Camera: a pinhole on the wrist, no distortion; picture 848 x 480 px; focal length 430.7 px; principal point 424.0 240.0 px. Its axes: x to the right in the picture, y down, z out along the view. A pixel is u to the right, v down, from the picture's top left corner.
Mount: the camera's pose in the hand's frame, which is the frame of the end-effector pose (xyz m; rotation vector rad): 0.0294 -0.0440 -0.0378 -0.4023 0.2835 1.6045
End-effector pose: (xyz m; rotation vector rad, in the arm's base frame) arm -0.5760 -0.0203 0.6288 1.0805 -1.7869 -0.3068
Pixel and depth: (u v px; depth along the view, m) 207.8 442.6 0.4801
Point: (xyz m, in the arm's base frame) -0.9142 -0.0115 0.2070
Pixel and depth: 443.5 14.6 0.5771
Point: -1.1502 -0.2237 0.7156
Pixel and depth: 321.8 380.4 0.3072
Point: -0.7929 -0.0083 0.4504
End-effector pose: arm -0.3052 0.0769 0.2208 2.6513 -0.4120 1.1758
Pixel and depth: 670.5 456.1 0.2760
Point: -0.3686 -0.1325 0.0426
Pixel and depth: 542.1 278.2 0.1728
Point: -0.2632 -0.0177 0.1599
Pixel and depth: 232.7 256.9 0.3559
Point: -0.0560 0.0098 -0.0191
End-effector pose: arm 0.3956 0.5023 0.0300 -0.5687 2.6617 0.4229
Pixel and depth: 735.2 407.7 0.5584
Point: 0.4572 1.1574 -0.0011
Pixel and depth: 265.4 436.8 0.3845
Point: 0.6613 0.6673 -0.2183
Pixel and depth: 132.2 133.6 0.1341
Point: 0.4169 0.4703 -0.1165
